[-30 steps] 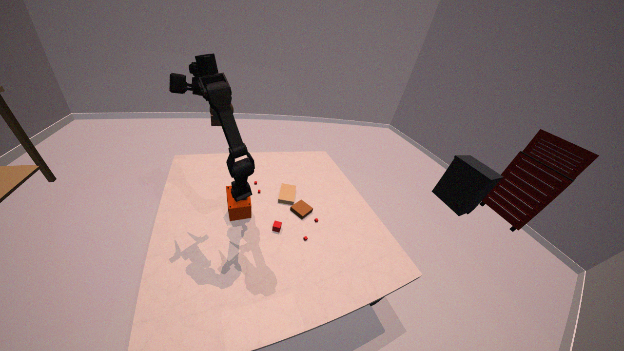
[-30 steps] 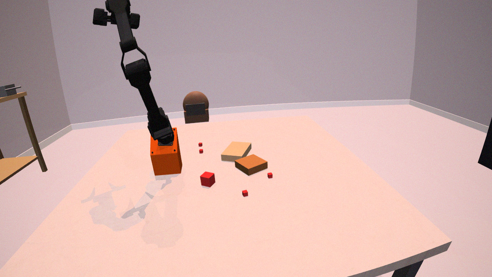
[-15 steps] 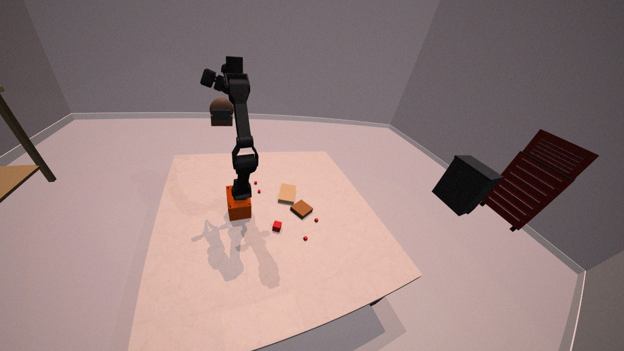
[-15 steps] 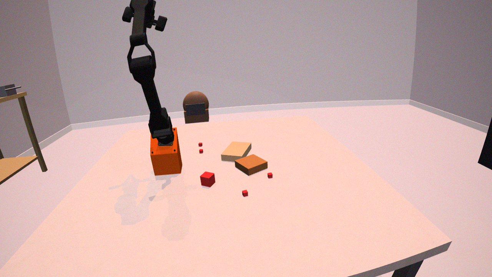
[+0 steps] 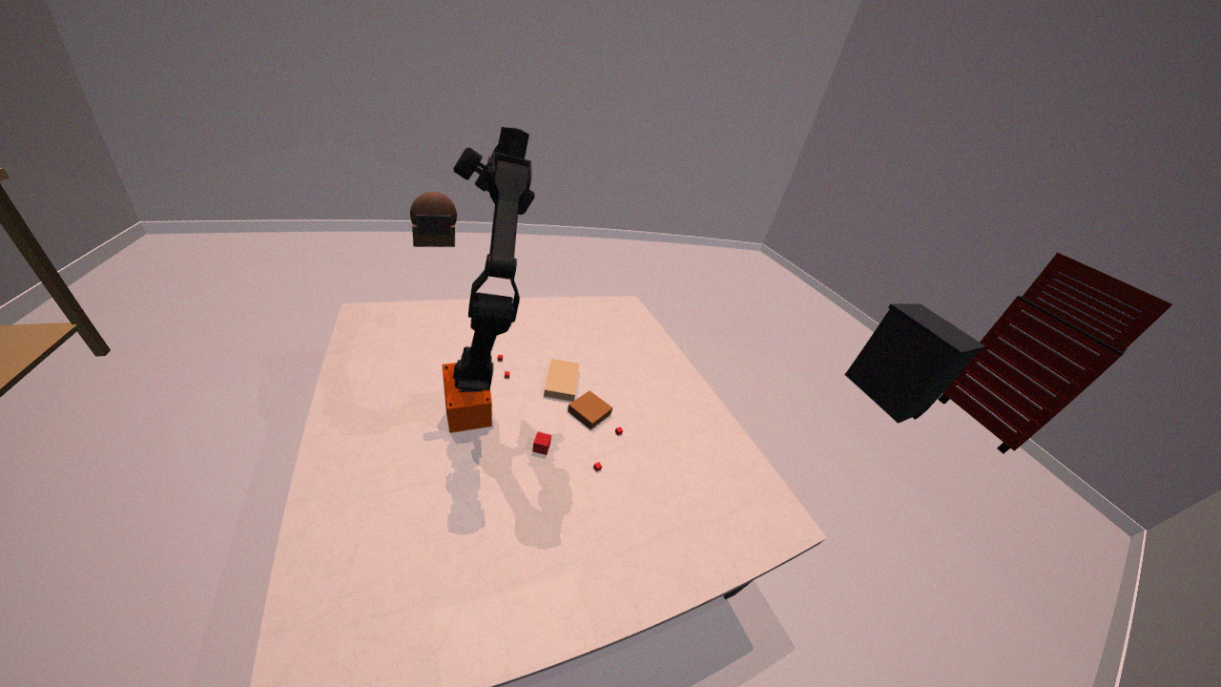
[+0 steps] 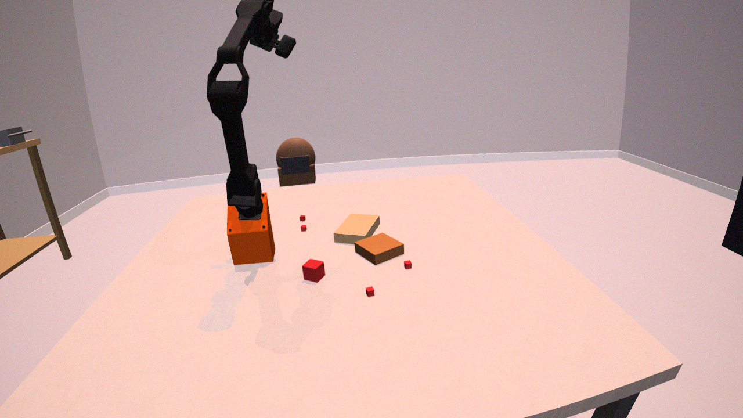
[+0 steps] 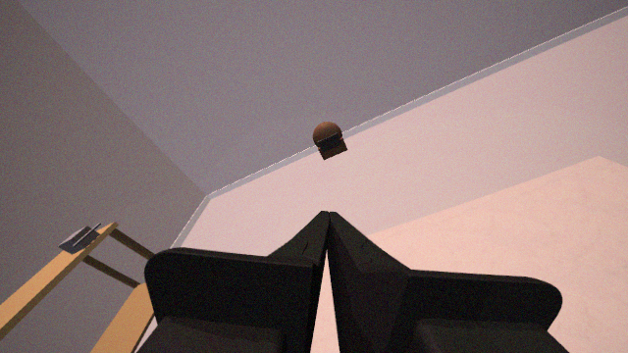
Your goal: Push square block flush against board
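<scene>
Right now the tan board is 25 cm ahead of my gripper tip, 11 cm to the right of it and 58 cm below it. Also, from my gripper tip: red cube 12 cm ahead, 36 cm to the right, 57 cm below; then brown square block 30 cm ahead, 26 cm to the right, 58 cm below.
</scene>
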